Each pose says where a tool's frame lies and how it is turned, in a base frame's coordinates. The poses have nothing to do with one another.
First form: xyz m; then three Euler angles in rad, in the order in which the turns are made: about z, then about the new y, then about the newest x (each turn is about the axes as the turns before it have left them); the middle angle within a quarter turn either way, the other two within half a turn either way.
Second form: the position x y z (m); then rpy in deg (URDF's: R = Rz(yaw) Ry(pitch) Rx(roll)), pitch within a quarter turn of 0, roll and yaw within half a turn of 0. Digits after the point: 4 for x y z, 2 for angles.
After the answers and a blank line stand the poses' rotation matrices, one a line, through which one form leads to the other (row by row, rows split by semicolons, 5 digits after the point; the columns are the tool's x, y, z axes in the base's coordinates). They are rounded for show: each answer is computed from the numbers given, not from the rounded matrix.
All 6 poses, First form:
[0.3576 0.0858 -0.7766 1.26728 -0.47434 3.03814]
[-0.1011 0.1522 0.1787 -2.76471 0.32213 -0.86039]
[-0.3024 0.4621 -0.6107 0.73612 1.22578 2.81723]
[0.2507 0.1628 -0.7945 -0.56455 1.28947 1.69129]
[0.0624 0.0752 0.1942 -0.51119 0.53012 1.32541]
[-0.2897 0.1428 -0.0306 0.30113 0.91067 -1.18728]
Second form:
[0.3576 0.0858 -0.7766 174.07 -27.18 72.61]
[-0.1011 0.1522 0.1787 -49.30 18.46 -158.41]
[-0.3024 0.4621 -0.6107 161.42 70.23 42.18]
[0.2507 0.1628 -0.7945 96.90 73.88 -32.35]
[0.0624 0.0752 0.1942 75.94 30.37 -29.29]
[-0.2897 0.1428 -0.0306 -68.03 52.18 17.25]

0.26588 0.93509 0.23433; 0.84893 -0.34229 0.40268; 0.45675 0.09187 -0.88484
-0.88199 0.46316 0.08703; -0.34909 -0.51804 -0.78087; -0.31659 -0.71910 0.61860
0.25064 0.85867 -0.44706; 0.22708 -0.50106 -0.83509; -0.94107 0.10779 -0.32058
0.23455 0.74142 -0.62871; -0.14854 -0.61183 -0.77692; -0.96069 0.27562 -0.03337
0.75246 0.54663 -0.36743; -0.42207 -0.02808 -0.90613; -0.50564 0.83690 0.20959
0.58562 -0.81055 0.00722; 0.18188 0.14008 0.97329; -0.78991 -0.56867 0.22946

